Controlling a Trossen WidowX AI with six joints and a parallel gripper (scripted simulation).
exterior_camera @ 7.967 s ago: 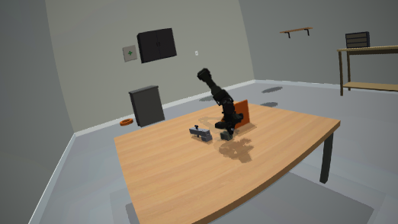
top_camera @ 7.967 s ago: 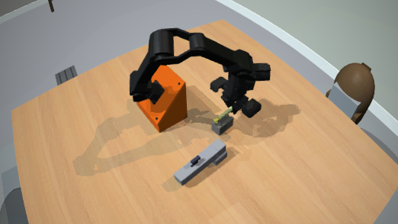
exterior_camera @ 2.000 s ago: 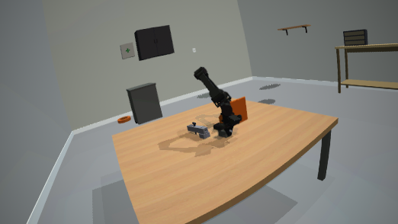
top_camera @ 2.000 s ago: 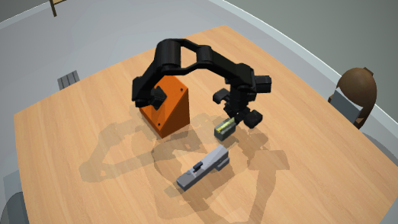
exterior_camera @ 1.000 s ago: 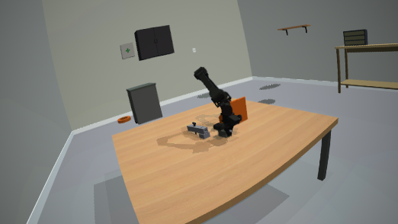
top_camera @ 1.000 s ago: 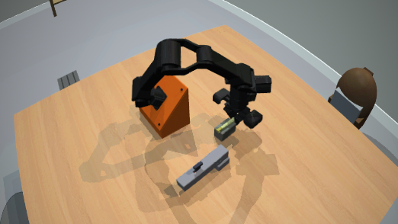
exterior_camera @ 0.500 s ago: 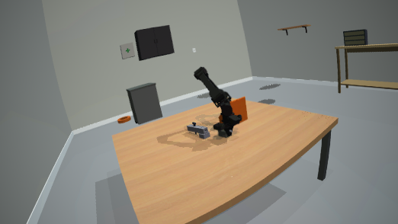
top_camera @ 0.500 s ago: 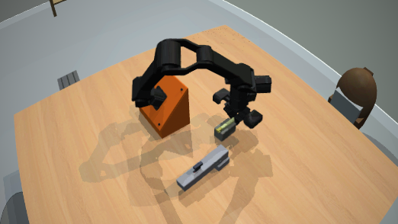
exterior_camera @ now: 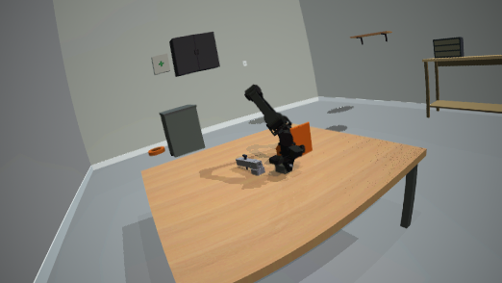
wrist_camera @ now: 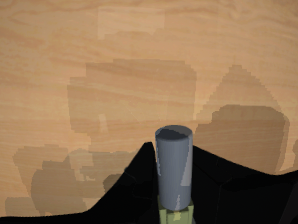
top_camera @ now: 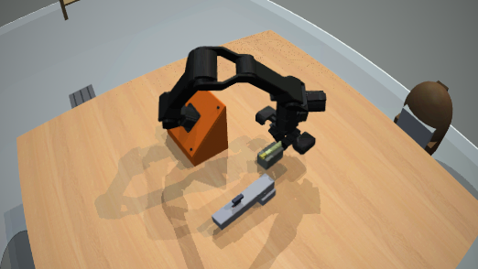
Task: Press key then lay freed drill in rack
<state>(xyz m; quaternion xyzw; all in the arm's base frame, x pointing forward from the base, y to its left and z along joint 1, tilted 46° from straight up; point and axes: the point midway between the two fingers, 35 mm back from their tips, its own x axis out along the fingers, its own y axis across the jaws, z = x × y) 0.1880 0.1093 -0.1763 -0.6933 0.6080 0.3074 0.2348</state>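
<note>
The drill lies 40 mm to the right of my gripper tip and 30 mm above it. The rest, counted from my gripper tip: grey block: 200 mm to the right, 100 mm ahead, 20 mm above; dark key: 230 mm to the right, 110 mm ahead, 40 mm above; grey rack: 50 mm to the right, 10 mm above.
</note>
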